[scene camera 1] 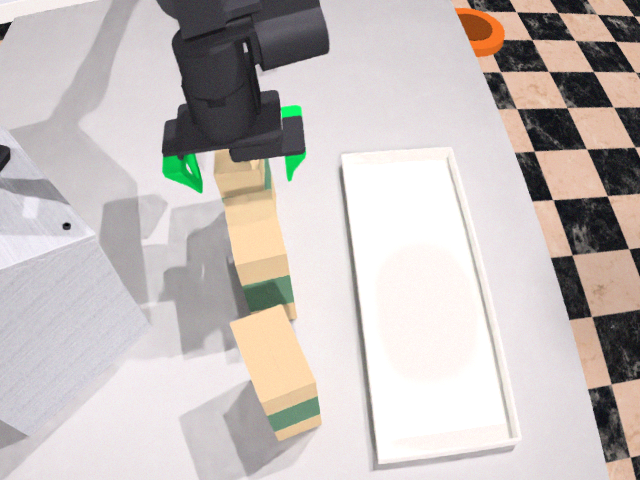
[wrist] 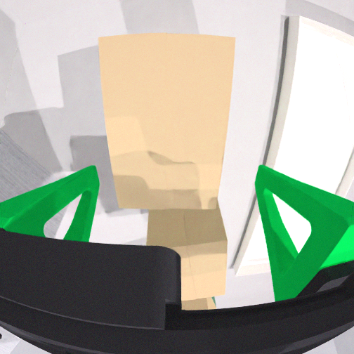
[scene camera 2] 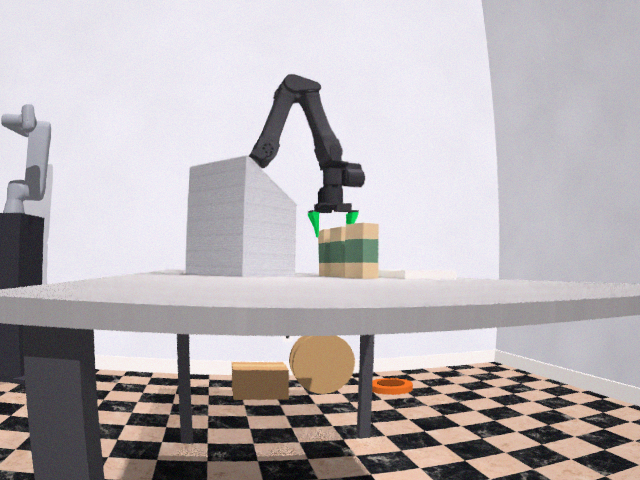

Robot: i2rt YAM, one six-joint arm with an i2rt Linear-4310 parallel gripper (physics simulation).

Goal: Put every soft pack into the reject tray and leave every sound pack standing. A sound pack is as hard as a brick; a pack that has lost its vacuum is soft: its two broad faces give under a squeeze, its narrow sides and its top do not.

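Seen in the pictures: gripper, fingertip midpoint: (scene camera 1: pixel 244 182); arm's base, origin of the base link: (scene camera 2: pixel 242 185).
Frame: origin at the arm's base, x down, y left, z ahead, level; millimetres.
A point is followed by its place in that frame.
Note:
Three tan packs with green bands stand in a row. The far pack (scene camera 1: pixel 235 181) {x 121, y 121, z 256 mm} (scene camera 2: pixel 324 253) {x 179, y 119, z 239 mm} (wrist: pixel 167 85) is nearest my gripper, the middle pack (scene camera 1: pixel 258 240) {x 107, y 38, z 294 mm} (scene camera 2: pixel 337 253) {x 180, y 34, z 268 mm} (wrist: pixel 205 265) is in front of it, and the front pack (scene camera 1: pixel 276 356) {x 107, y -79, z 324 mm} (scene camera 2: pixel 361 250) {x 176, y -116, z 312 mm} stands slightly turned. My gripper (scene camera 1: pixel 245 186) {x 130, y 127, z 264 mm} (scene camera 2: pixel 334 227) {x 130, y 127, z 264 mm} (wrist: pixel 176 174) is open, pointing down over the far pack, one finger on each side with gaps; its left fingertip is a little below the pack tops. The right fingertip is hidden in scene camera 2. The white reject tray (scene camera 1: pixel 444 449) {x 224, y -129, z 486 mm} (scene camera 2: pixel 429 274) {x 234, y -131, z 487 mm} (wrist: pixel 284 115) holds no pack. Softness cannot be seen.
A tall grey block (scene camera 1: pixel 67 320) {x 125, y -54, z 107 mm} (scene camera 2: pixel 217 222) {x 112, y -93, z -52 mm} stands left of the row. The tray lies to the right of the row, parallel to it, with a low raised rim. An orange ring (scene camera 1: pixel 496 38) (scene camera 2: pixel 376 386) lies on the floor beyond the table edge.

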